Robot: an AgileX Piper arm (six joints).
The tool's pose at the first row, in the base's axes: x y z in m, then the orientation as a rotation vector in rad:
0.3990, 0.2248, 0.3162, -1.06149, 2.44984, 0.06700
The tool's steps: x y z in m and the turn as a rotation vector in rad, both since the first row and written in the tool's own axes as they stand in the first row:
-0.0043, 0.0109, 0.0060, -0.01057, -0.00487, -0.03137
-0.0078, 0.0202, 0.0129, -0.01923, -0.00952, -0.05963
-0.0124, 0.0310, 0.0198, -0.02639, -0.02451, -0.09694
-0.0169, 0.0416, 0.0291, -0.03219, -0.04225, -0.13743
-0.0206, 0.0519, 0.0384, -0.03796, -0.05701, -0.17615
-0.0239, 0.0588, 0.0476, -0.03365, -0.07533, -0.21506
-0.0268, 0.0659, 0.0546, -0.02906, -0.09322, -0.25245
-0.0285, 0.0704, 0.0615, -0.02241, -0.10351, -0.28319
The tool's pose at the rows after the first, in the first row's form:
0.3963, 0.2367, 0.3112, -1.10271, 2.43032, 0.07246
0.3946, 0.2471, 0.3053, -1.13915, 2.41184, 0.07643
0.3925, 0.2593, 0.2997, -1.18225, 2.37808, 0.08090
0.3914, 0.2719, 0.2920, -1.22693, 2.33903, 0.08404
0.3901, 0.2837, 0.2839, -1.26973, 2.30300, 0.08614
0.3909, 0.2928, 0.2762, -1.30639, 2.26136, 0.07770
0.3904, 0.3013, 0.2702, -1.34054, 2.22055, 0.06926
0.3910, 0.3072, 0.2642, -1.36839, 2.18996, 0.05669

